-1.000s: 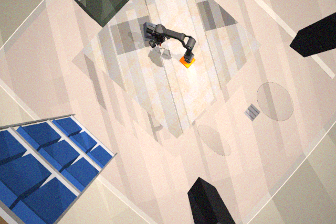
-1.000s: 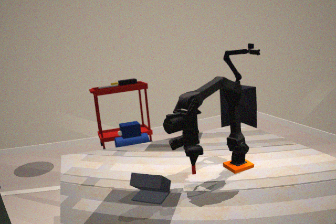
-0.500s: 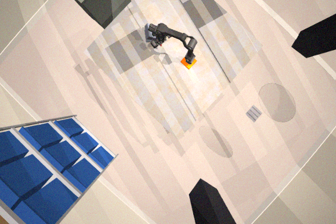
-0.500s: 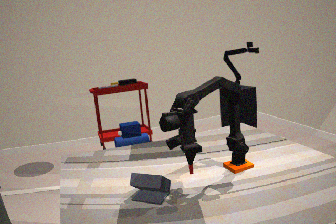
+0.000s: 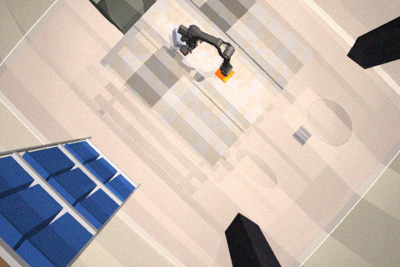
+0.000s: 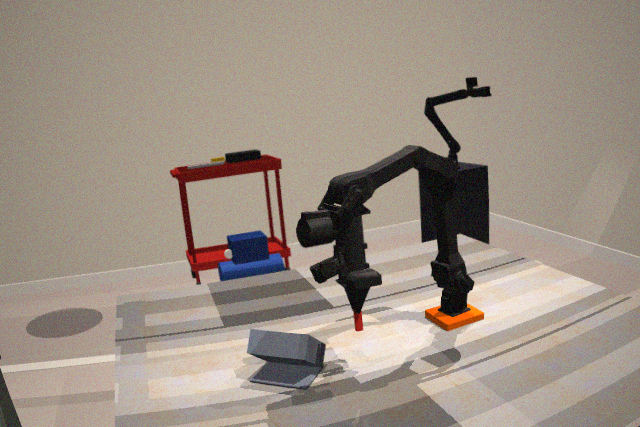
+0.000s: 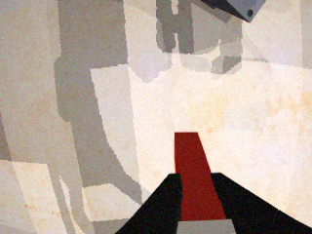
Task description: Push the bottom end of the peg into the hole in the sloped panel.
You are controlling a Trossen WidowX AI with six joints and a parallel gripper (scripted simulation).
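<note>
The sloped panel is 14 cm ahead of my gripper tip, 5 cm to the right of it and 7 cm below it. The rest, counted from my gripper tip: red square peg: 2 cm above.
</note>
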